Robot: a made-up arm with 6 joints. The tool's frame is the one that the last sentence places.
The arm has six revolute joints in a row. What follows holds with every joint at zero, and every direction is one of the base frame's. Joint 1 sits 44 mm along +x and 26 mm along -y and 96 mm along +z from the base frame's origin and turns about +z. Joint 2 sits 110 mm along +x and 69 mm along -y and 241 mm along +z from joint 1 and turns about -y. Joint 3 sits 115 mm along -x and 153 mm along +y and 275 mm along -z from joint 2 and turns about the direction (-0.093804, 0.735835, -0.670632). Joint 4 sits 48 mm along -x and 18 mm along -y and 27 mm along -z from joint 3 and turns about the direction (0.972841, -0.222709, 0.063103). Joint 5 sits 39 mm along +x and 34 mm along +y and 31 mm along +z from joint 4 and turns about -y. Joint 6 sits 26 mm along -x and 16 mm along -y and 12 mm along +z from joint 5 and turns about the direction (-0.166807, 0.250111, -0.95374). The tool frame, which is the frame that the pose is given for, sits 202 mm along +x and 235 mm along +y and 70 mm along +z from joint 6; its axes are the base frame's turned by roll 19.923, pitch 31.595 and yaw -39.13 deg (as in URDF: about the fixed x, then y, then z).
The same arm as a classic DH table. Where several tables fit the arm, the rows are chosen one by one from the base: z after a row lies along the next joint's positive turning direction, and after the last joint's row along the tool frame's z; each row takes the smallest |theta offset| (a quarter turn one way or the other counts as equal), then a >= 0, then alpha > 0; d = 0 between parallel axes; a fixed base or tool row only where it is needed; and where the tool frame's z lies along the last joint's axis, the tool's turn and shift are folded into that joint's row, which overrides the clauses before.
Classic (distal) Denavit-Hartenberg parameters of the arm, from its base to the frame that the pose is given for. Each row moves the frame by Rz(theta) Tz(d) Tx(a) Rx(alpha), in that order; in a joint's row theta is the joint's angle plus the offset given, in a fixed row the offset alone. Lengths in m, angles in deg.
base (fixed): d 0, theta_offset -30.58, a 0.0511, alpha 0
joint 1: d 0.337, theta_offset 30.58, a 0.11, alpha 90
joint 2: d 0.2293, theta_offset -7.96, a -0.0758, alpha 137.38
joint 3: d 0.4215, theta_offset -89.66, a -0.037, alpha -107.3
joint 4: d -0.0037, theta_offset 43.99, a 0.0284, alpha -77.13
joint 5: d -0.0292, theta_offset 76.37, a 0.0277, alpha -104.48
joint 6: d -0.6811, theta_offset -4.31, a -0.2055, alpha 159.3
tool (fixed): d -0.6754, theta_offset 133.81, a 0, alpha 0

